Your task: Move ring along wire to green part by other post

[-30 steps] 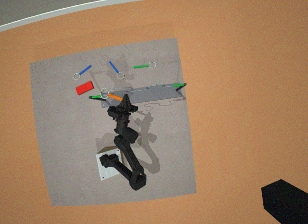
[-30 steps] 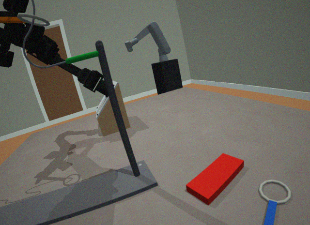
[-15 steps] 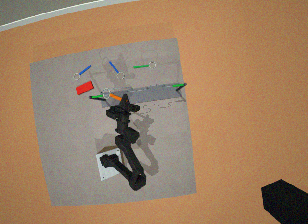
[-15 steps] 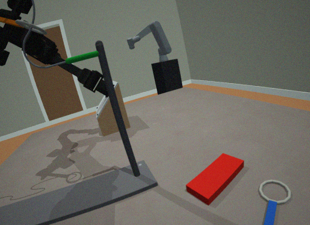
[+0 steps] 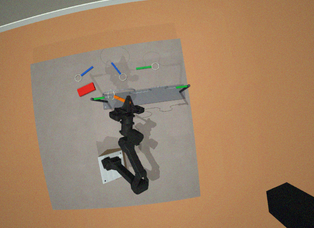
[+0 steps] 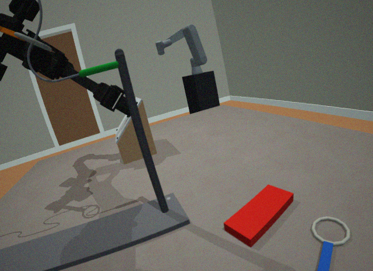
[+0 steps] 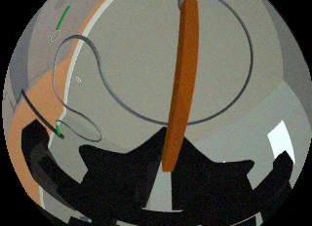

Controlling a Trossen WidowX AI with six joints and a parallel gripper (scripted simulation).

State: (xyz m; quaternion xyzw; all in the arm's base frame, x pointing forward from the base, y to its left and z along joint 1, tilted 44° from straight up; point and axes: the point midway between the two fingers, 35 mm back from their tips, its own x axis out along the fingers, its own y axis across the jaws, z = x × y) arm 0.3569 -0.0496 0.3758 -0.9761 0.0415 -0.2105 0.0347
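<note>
The ring with orange handle is 7 cm to the left of my gripper tip, 6 cm below it and 2 cm ahead of it. Also, from my gripper tip: green-handled ring: 47 cm below, 23 cm ahead, 15 cm to the right; red block: 47 cm below, 37 cm to the left, 20 cm ahead.
</note>
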